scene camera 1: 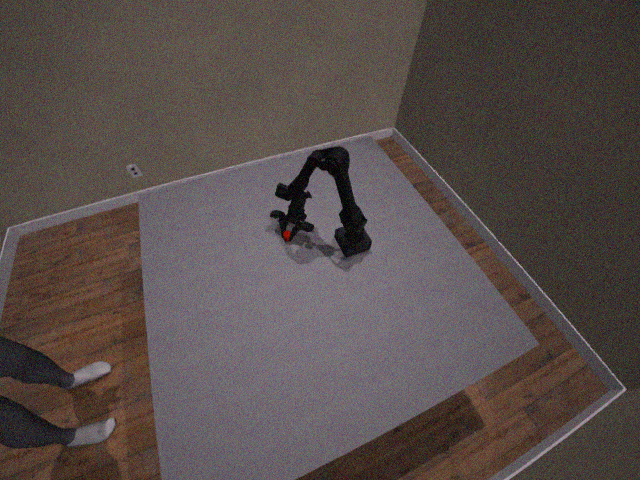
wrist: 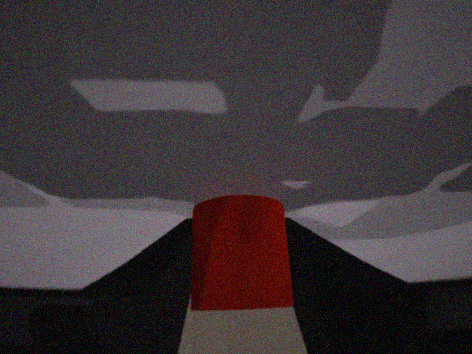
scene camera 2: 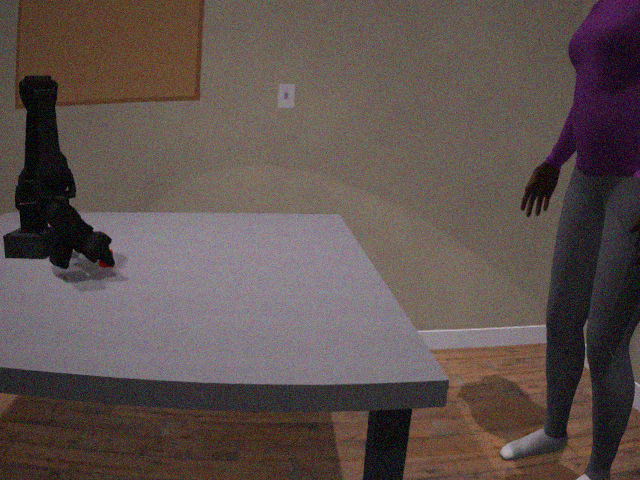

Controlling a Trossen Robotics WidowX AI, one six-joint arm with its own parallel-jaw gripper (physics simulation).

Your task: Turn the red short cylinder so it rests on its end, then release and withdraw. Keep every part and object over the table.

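Observation:
The red short cylinder (scene camera 1: 286,235) (scene camera 2: 104,264) (wrist: 242,270) is between the black fingertips. In the wrist view it shows at the lower middle, its curved edge up and its straight edge down, with a finger against each side. My gripper (scene camera 1: 287,237) (scene camera 2: 107,260) (wrist: 237,228) is shut on it. The gripper slants down, low over the grey table top (scene camera 1: 310,335) (scene camera 2: 232,310), left of the arm's base in scene camera 1. The fingers partly hide the cylinder in scene camera 2. Whether its lower side touches the table I cannot tell.
The arm's base (scene camera 1: 353,241) (scene camera 2: 25,244) stands on the table near the gripper. The table's right front corner (scene camera 2: 439,387) shows in scene camera 2. A person (scene camera 2: 578,258) stands beyond the table. Arm shadows lie around the gripper.

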